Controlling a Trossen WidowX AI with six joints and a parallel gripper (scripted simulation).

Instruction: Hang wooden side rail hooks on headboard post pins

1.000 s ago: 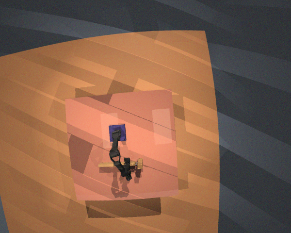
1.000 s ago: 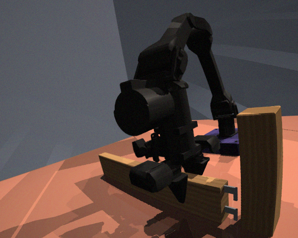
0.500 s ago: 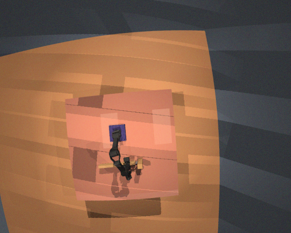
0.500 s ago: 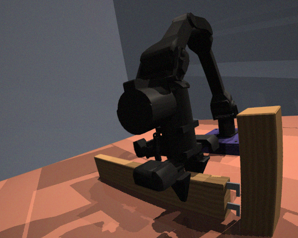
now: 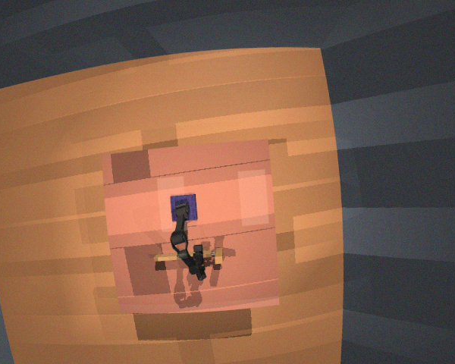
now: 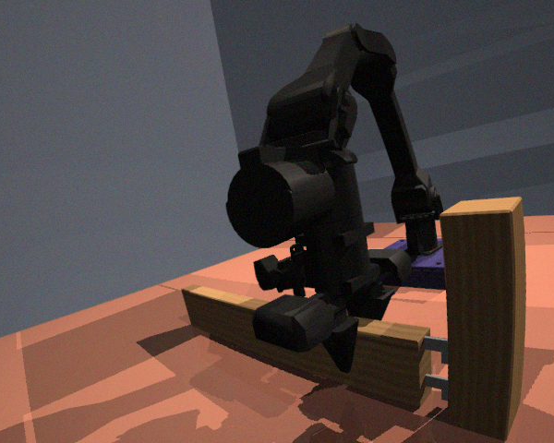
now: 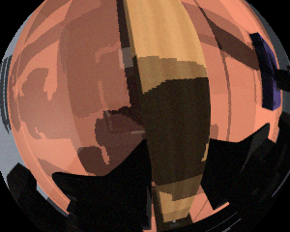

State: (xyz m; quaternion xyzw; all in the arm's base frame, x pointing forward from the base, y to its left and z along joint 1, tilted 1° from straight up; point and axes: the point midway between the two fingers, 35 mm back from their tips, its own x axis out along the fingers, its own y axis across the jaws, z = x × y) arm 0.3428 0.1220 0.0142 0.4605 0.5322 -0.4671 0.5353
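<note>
The headboard post is 130 mm to the left of my gripper tip, 70 mm above it and 20 mm behind it.
</note>
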